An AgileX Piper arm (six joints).
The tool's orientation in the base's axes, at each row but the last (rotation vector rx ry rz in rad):
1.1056 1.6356 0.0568
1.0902 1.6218 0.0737
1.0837 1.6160 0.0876
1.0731 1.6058 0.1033
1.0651 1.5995 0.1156
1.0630 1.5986 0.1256
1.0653 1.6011 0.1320
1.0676 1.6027 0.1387
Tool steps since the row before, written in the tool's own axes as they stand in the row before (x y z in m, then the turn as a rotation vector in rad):
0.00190 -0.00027 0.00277 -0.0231 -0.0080 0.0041
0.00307 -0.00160 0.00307 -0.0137 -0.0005 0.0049
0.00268 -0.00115 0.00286 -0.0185 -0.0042 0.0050
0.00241 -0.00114 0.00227 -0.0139 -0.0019 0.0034
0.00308 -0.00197 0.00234 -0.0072 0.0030 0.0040
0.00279 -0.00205 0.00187 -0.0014 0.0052 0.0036
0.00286 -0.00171 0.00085 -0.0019 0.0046 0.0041
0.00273 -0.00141 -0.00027 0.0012 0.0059 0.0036
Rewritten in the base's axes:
0.00209 -0.00021 -0.00264 -0.0027 -0.0220 0.0111
0.00165 -0.00031 -0.00431 0.0029 -0.0118 0.0080
0.00177 -0.00019 -0.00367 0.0005 -0.0172 0.0094
0.00135 -0.00008 -0.00323 0.0008 -0.0120 0.0079
0.00102 -0.00012 -0.00422 0.0045 -0.0049 0.0057
0.00059 -0.00013 -0.00389 0.0058 0.0005 0.0029
-0.00006 0.00059 -0.00339 0.0058 -0.0004 0.0027
-0.00084 0.00118 -0.00272 0.0063 0.0027 0.0014

